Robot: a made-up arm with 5 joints.
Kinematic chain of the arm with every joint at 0, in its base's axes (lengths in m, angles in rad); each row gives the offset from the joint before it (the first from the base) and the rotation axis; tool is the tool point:
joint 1: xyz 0 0 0.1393 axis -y
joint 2: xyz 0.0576 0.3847 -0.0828 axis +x
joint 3: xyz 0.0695 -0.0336 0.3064 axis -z
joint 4: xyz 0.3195 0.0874 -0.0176 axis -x
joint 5: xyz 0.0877 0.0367 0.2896 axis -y
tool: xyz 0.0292 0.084 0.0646
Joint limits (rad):
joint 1: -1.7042..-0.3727
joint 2: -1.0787..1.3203
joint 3: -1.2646..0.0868
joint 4: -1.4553..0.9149
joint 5: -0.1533..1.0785
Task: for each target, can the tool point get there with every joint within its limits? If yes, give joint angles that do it. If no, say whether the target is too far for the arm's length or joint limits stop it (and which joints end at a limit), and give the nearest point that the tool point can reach.
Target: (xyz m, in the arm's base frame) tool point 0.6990 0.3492 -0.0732
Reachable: yes | joints -1.1565 0.3535 -0.8454 -0.8849 0.5740
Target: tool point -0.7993 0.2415 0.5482
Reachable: no: joint limits stop it (at a limit: joint 1, joint 2, joint 3, joint 4, joint 5) | nearest point -0.0026 0.1035 0.6215 | short by 0.812 m
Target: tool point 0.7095 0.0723 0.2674
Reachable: yes | joints -0.6636 0.7876 -0.5590 -0.4879 0.0459
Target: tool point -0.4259 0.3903 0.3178
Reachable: no: joint limits stop it (at a limit: joint 2, joint 3, joint 4, joint 5) | nearest point -0.3090 0.9509 0.2688 | short by 0.575 m
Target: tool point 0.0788 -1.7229 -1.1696
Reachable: no: too far | nearest point 0.0342 -0.2620 -0.4295 | short by 1.638 m
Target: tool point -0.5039 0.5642 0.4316
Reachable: no: joint limits stop it (at a limit: joint 2, joint 3, joint 4, joint 5) | nearest point -0.2898 0.9509 0.3074 | short by 0.459 m
